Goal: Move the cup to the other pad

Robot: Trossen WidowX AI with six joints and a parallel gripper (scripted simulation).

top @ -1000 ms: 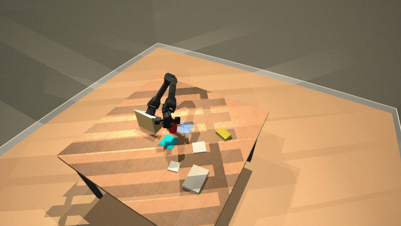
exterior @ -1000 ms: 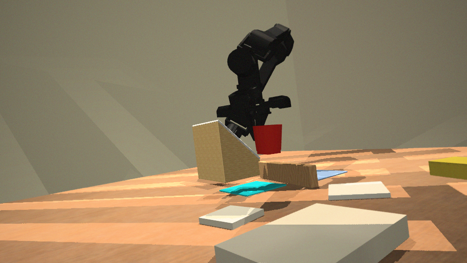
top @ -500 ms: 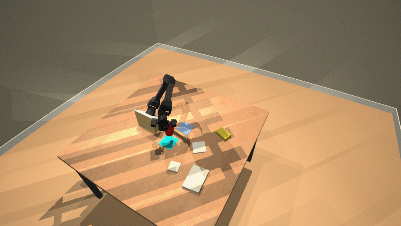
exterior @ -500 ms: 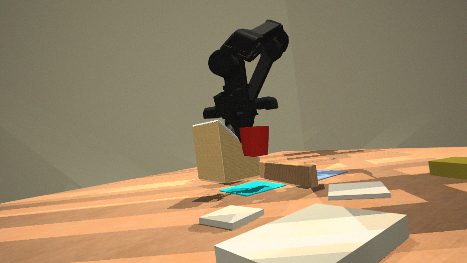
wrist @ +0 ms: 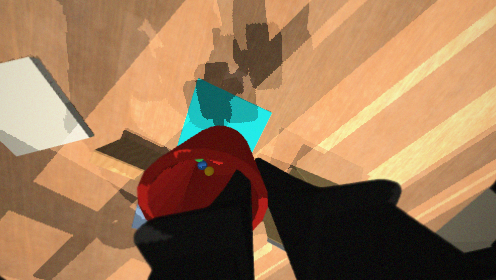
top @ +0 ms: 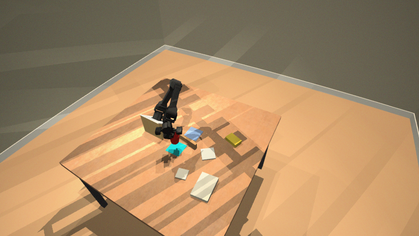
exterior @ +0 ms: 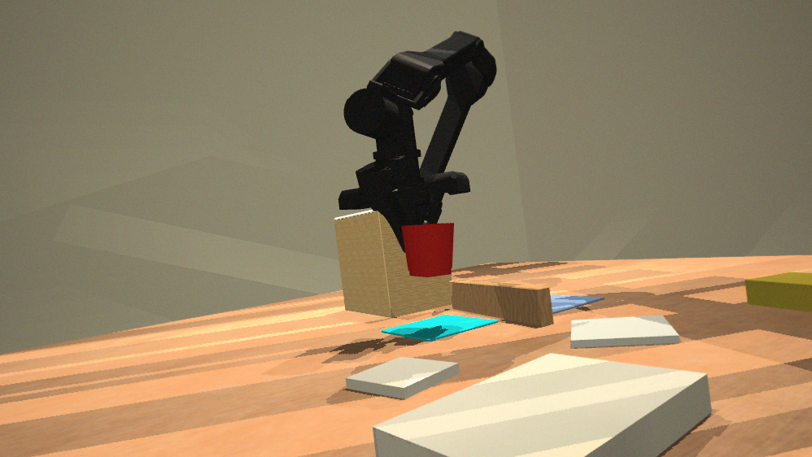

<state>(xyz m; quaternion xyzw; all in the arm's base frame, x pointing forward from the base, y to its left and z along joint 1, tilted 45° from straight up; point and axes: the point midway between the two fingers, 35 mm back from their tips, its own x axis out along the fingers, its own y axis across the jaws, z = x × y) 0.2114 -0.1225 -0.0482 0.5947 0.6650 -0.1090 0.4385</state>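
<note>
Right now the low wooden bar is 110 mm to the left of my gripper tip, 100 mm below it and 50 mm ahead of it. The rest, counted from my gripper tip: pale blue pad: 200 mm to the left, 120 mm below, 70 mm ahead; red cup: 30 mm ahead, 10 mm to the left.
</note>
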